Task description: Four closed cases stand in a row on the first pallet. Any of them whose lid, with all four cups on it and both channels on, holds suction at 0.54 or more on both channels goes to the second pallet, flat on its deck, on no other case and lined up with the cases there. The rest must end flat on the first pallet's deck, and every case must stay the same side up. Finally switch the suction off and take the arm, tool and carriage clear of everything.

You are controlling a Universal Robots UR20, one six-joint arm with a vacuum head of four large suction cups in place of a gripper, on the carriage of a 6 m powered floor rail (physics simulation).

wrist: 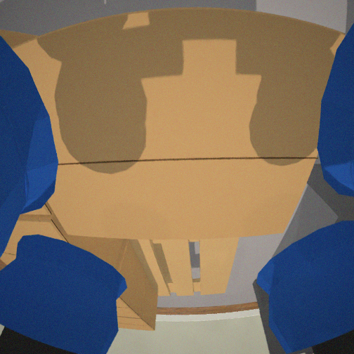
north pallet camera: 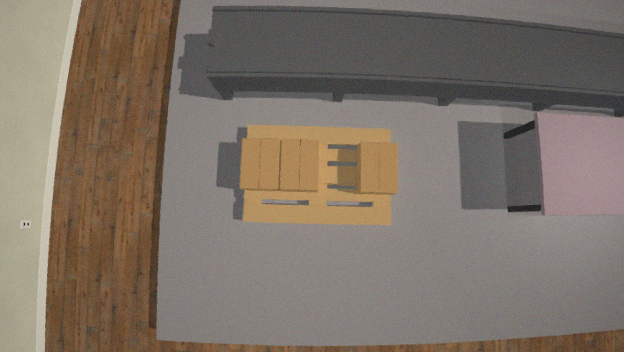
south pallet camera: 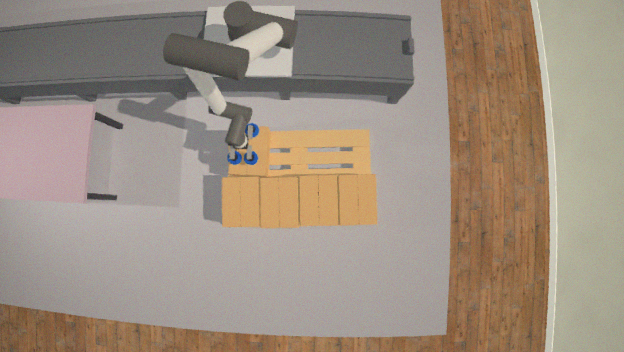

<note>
In view: my suction head [wrist: 62, 291], a pallet [north pallet camera: 317, 212], a pallet [south pallet camera: 298, 141] and a case [south pallet camera: 260, 144].
</note>
